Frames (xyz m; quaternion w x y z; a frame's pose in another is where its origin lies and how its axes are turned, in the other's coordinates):
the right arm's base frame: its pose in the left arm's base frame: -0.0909 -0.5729 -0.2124 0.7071 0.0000 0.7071 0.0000
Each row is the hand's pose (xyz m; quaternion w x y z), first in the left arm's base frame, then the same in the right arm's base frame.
Working: the left arm's base frame: its pose in the right arm's base frame: -0.2124 0.5729 0.0909 0.7071 0.0000 -0.7071 0.0000

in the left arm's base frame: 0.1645 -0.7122 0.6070 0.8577 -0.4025 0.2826 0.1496
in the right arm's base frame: -0.8194 -0.1393 0.2554 0.8064 -0.3904 -0.4067 -0.1788
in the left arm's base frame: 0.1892 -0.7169 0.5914 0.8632 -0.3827 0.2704 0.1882
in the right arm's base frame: -0.8038 -0.1440 0.2801 0.8015 -0.4037 -0.4192 -0.1375
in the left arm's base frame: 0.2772 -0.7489 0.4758 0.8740 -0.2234 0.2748 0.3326
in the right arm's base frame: -0.6882 -0.1760 0.3681 0.8124 -0.3932 -0.4237 0.0772
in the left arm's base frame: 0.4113 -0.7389 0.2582 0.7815 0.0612 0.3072 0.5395
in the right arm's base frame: -0.4706 -0.1660 0.5022 0.7699 -0.3382 -0.3354 0.4248
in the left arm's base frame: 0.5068 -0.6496 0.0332 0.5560 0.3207 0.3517 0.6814
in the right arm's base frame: -0.2456 -0.0767 0.5977 0.6418 -0.2551 -0.1445 0.7086
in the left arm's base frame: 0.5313 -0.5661 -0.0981 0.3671 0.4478 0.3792 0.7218
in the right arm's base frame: -0.1143 0.0068 0.6222 0.5277 -0.1937 0.0086 0.8270
